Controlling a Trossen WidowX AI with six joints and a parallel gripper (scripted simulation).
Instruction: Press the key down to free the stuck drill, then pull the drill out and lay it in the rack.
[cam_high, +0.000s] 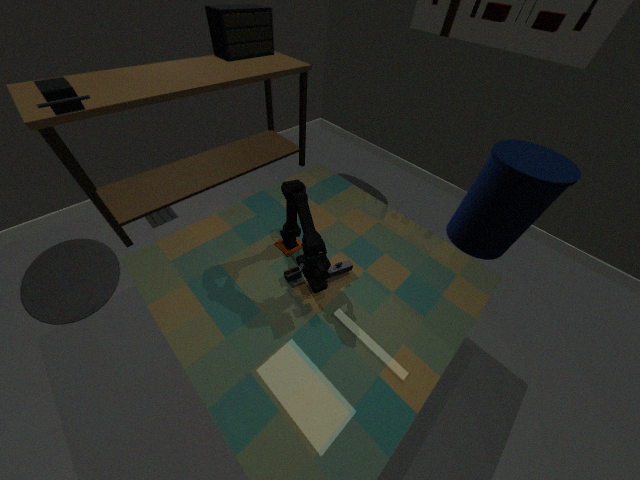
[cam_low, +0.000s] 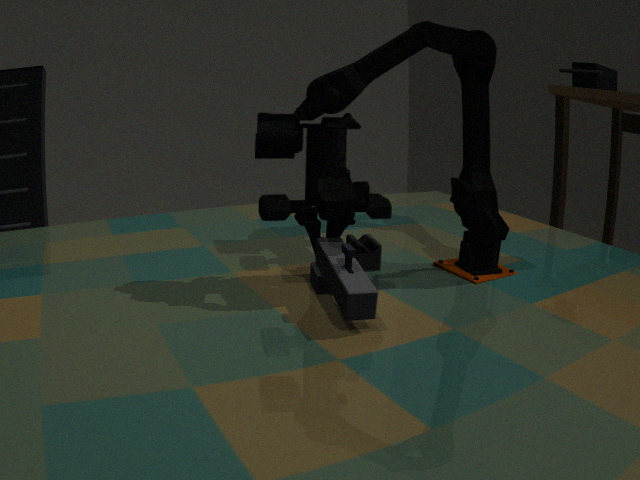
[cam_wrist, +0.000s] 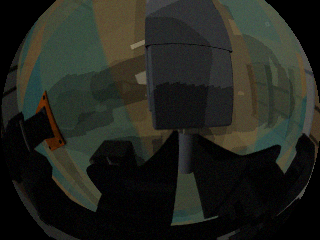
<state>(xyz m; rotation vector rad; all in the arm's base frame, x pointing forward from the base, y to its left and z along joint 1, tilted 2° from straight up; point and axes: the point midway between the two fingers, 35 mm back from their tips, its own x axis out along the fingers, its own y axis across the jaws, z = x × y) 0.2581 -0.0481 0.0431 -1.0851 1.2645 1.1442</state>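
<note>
The drill is 50 mm to the left of my gripper tip, 30 mm above it and 10 mm ahead of it. From my gripper tip the other things lie so: dark rack 80 mm behind, 40 mm to the right; then short key 140 mm to the left, 30 mm above, 20 mm ahead; then long grey block 110 mm to the left, 10 mm ahead, 10 mm above.
</note>
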